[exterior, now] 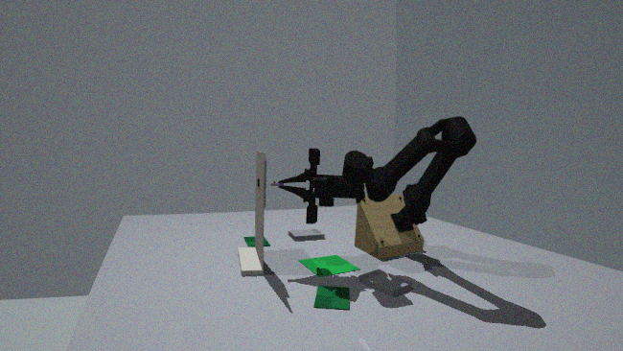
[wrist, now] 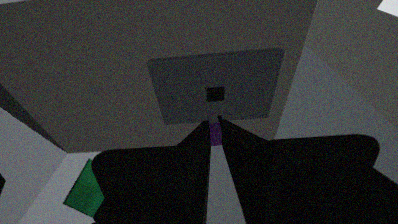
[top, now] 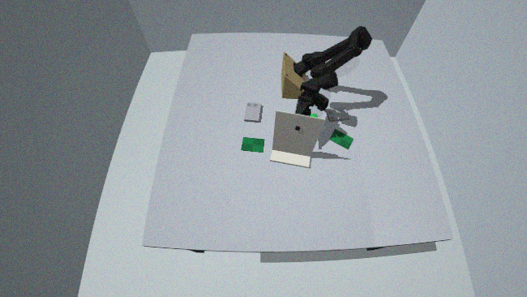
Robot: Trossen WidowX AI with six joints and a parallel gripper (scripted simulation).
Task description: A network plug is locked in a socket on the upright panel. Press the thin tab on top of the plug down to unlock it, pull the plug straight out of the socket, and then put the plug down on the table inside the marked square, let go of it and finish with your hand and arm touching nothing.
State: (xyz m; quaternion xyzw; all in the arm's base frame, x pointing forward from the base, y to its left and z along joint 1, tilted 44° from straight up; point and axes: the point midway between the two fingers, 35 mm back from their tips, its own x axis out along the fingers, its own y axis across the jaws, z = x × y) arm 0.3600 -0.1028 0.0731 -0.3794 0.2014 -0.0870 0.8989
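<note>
Right now my gripper tip is 120 mm past the green marked square, 70 mm to the right of it and 210 mm above it. Also, from my gripper tip: upright grey panel 60 mm ahead, 80 mm below; then purple plug right at my gripper tip.
</note>
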